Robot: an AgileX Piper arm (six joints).
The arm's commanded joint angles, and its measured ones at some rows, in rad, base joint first. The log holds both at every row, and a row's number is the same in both.
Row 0, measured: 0.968 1.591 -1.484 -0.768 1.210 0.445
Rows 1 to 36, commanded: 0.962 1.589 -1.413 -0.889 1.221 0.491; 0.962 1.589 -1.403 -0.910 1.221 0.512; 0.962 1.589 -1.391 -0.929 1.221 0.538; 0.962 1.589 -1.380 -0.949 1.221 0.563; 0.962 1.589 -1.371 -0.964 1.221 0.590; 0.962 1.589 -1.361 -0.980 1.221 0.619; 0.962 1.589 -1.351 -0.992 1.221 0.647; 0.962 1.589 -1.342 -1.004 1.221 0.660; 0.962 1.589 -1.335 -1.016 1.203 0.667; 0.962 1.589 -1.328 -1.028 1.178 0.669; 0.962 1.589 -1.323 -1.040 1.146 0.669; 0.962 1.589 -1.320 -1.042 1.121 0.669; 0.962 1.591 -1.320 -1.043 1.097 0.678; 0.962 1.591 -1.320 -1.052 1.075 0.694; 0.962 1.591 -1.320 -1.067 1.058 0.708; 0.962 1.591 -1.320 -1.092 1.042 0.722; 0.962 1.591 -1.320 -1.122 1.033 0.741; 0.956 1.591 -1.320 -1.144 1.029 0.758; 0.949 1.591 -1.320 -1.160 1.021 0.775; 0.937 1.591 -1.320 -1.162 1.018 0.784; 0.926 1.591 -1.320 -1.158 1.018 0.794; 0.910 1.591 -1.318 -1.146 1.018 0.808; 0.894 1.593 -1.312 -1.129 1.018 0.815; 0.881 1.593 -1.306 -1.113 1.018 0.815; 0.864 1.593 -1.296 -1.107 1.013 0.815; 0.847 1.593 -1.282 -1.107 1.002 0.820; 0.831 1.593 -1.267 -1.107 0.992 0.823; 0.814 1.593 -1.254 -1.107 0.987 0.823; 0.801 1.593 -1.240 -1.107 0.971 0.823; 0.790 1.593 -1.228 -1.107 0.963 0.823; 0.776 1.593 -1.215 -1.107 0.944 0.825; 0.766 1.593 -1.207 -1.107 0.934 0.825; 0.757 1.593 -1.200 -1.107 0.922 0.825; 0.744 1.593 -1.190 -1.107 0.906 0.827; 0.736 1.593 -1.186 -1.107 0.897 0.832; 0.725 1.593 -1.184 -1.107 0.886 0.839
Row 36, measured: 0.765 1.593 -1.204 -1.103 0.938 0.820
